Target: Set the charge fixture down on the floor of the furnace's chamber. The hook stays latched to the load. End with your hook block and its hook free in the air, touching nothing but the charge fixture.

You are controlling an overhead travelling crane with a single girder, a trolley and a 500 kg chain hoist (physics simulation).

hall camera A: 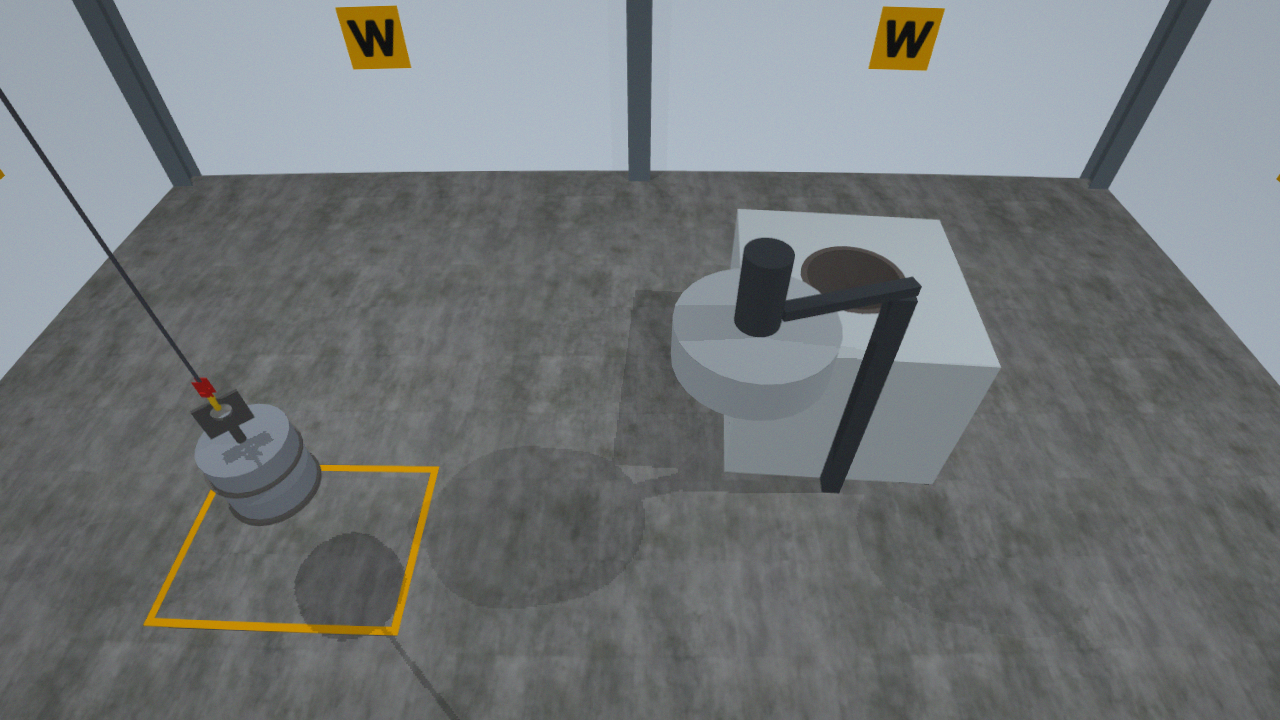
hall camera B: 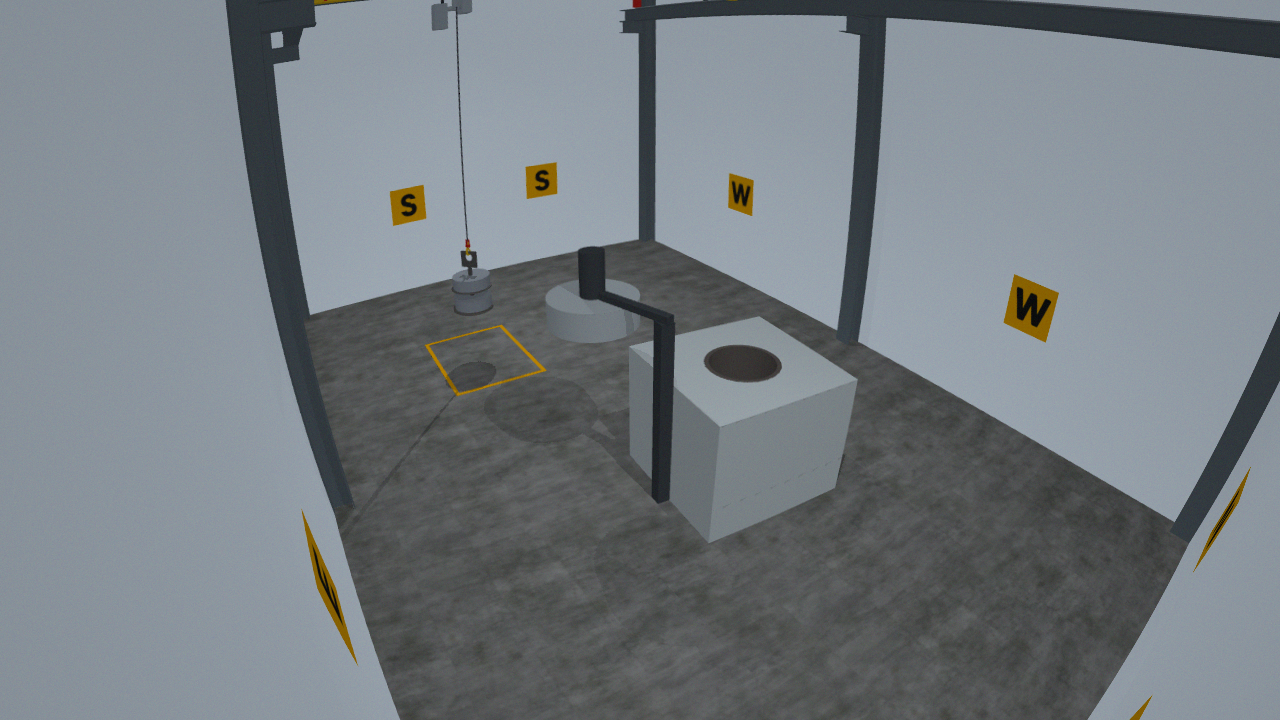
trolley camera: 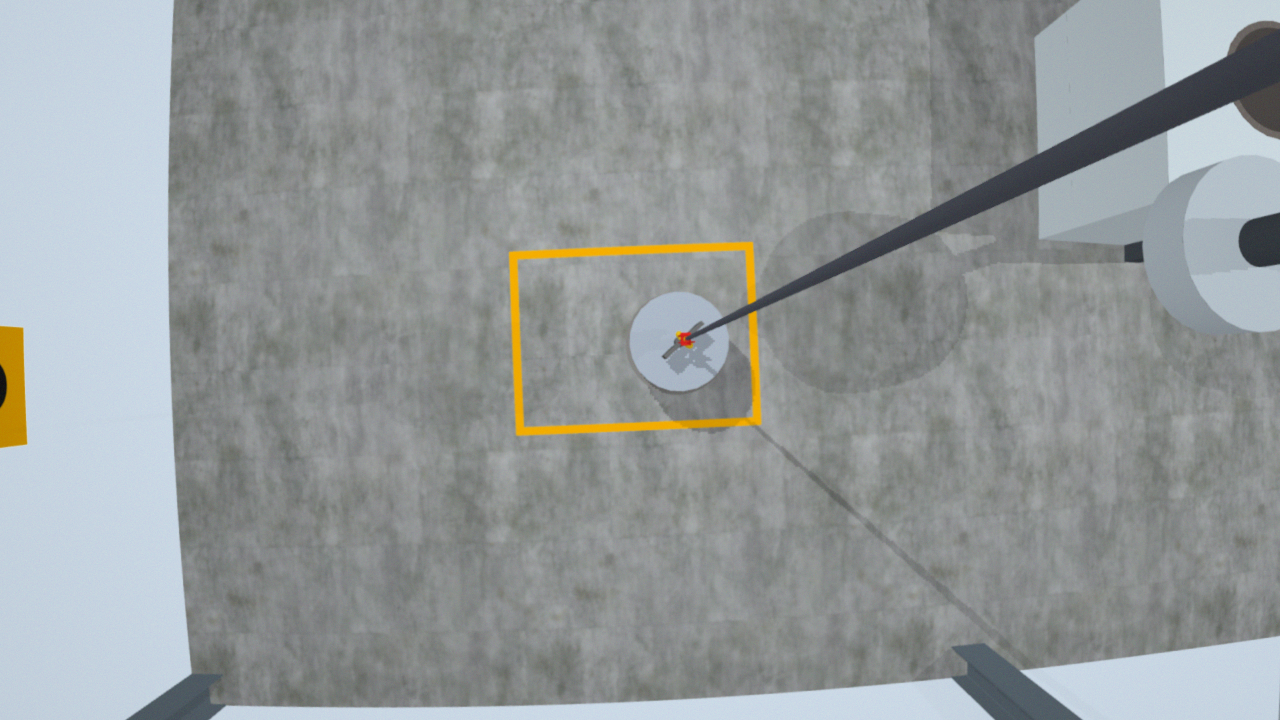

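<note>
The charge fixture (hall camera A: 256, 479) (hall camera B: 471, 297) (trolley camera: 657, 317) is a grey stepped drum with dark rims and a dark lifting plate on top. It hangs in the air, its shadow apart from it, above the yellow floor outline in the trolley view. My hook (hall camera A: 213, 402) (hall camera B: 468, 251) (trolley camera: 684, 339), yellow below a red block, is latched through the plate's eye. The furnace (hall camera A: 881, 420) (hall camera B: 778, 456) (trolley camera: 1100, 116) is a white box, well away from the load. Its round chamber opening (hall camera A: 850, 268) (hall camera B: 742, 363) (trolley camera: 1266, 111) is uncovered; the chamber floor cannot be made out.
A thick grey round lid (hall camera A: 756, 389) (hall camera B: 572, 324) (trolley camera: 1208, 286) is held on a dark arm (hall camera A: 845, 300) (hall camera B: 633, 305) beside the opening, on the side towards the load. A dark post (hall camera A: 863, 402) (hall camera B: 663, 411) stands against the furnace. The yellow outline (hall camera A: 290, 626) (hall camera B: 523, 345) (trolley camera: 516, 349) marks the floor.
</note>
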